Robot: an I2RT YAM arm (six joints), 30 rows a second.
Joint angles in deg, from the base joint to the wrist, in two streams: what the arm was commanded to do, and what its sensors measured. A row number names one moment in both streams.
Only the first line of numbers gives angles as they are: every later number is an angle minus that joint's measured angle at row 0.
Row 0, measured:
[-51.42 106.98 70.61 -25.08 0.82 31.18]
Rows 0 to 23, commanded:
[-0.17 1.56 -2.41 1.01 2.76 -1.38]
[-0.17 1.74 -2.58 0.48 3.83 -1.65]
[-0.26 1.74 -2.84 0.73 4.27 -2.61]
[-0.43 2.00 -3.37 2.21 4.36 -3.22]
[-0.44 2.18 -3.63 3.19 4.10 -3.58]
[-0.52 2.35 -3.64 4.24 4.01 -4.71]
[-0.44 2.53 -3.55 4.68 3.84 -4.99]
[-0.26 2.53 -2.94 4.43 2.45 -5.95]
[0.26 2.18 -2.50 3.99 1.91 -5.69]
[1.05 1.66 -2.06 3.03 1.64 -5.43]
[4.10 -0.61 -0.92 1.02 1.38 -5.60]
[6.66 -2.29 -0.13 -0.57 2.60 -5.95]
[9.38 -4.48 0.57 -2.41 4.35 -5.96]
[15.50 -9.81 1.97 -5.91 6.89 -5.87]
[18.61 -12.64 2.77 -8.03 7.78 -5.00]
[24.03 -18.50 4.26 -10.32 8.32 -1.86]
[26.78 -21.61 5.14 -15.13 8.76 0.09]
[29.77 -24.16 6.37 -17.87 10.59 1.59]
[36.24 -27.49 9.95 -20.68 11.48 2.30]
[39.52 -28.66 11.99 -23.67 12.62 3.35]
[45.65 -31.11 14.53 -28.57 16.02 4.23]
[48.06 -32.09 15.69 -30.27 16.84 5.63]
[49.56 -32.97 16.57 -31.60 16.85 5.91]
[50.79 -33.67 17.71 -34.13 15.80 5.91]
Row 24, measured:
[49.22 -30.58 15.87 -18.99 11.30 1.64]
